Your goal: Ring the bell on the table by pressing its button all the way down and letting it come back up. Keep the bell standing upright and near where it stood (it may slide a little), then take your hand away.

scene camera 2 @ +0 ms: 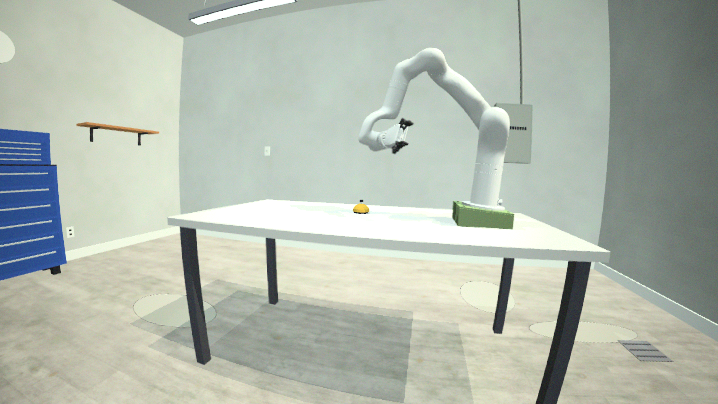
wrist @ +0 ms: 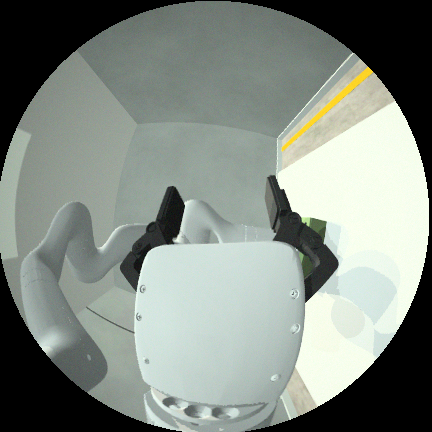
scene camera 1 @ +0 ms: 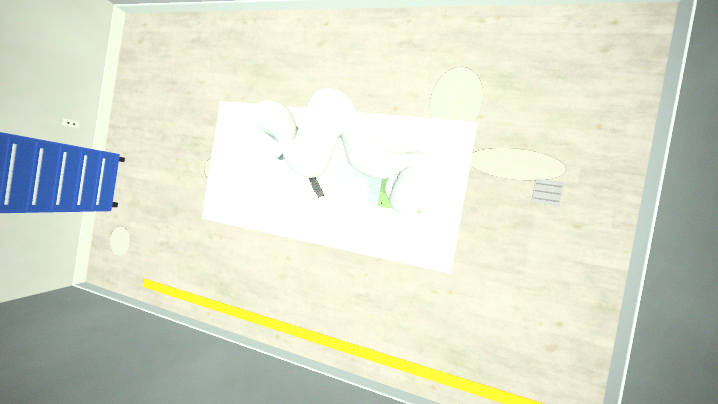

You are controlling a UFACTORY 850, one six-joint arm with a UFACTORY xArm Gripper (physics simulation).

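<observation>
The bell, an orange dome (scene camera 2: 361, 208) with a small dark button (scene camera 2: 361, 200) on top, stands upright on the white table (scene camera 2: 311, 228) (scene camera 1: 241, 200) in scene camera 2. It does not show in scene camera 1 or the wrist view. My gripper (scene camera 2: 407, 134) (wrist: 221, 189) is open with its black fingers wide apart and nothing between them. It is held roughly sideways, high above the table and to the right of the bell in scene camera 2, its fingers pointing toward the arm's base side. The button is apart from the gripper and appears raised.
The arm's green base block (scene camera 2: 483, 218) (scene camera 1: 383, 196) stands at the right of the table. The arm (scene camera 2: 459, 90) arches high over the table. A blue drawer cabinet (scene camera 2: 25, 211) (scene camera 1: 55, 175) and a wooden wall shelf (scene camera 2: 117, 128) are off to the left.
</observation>
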